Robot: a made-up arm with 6 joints.
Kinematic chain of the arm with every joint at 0, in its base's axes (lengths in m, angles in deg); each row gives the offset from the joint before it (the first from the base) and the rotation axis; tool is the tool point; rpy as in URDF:
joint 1: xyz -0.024 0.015 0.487 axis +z
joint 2: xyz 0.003 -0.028 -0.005 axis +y
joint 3: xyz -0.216 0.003 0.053 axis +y
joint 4: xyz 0.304 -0.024 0.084 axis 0.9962 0 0.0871
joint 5: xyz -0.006 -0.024 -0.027 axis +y
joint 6: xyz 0.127 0.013 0.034 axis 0.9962 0 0.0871
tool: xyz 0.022 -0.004 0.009 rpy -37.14 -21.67 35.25
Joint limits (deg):
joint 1: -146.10..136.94
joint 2: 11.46..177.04
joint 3: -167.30..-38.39
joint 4: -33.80..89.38
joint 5: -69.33..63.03
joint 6: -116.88..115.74
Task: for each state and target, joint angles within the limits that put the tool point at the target. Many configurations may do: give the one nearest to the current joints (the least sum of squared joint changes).
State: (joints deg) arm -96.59 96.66 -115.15 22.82 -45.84 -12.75
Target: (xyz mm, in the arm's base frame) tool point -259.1 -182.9 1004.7
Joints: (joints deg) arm -116.44 88.84 -113.05 30.73 -60.52 -12.46
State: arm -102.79 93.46 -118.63 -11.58 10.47 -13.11
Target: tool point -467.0 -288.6 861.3
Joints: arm -138.28 106.16 -120.83 -13.65 11.33 -12.52
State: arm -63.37 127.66 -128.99 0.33 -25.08 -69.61
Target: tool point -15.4 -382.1 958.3
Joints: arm -79.90 117.79 -138.01 2.97 -60.72 -68.55
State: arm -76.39 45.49 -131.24 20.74 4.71 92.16
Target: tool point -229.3 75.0 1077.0
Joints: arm -32.98 25.26 -110.00 17.81 2.80 91.47
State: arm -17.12 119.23 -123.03 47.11 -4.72 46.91
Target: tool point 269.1 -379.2 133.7
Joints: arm -45.50 160.23 -94.38 47.72 -3.46 47.08
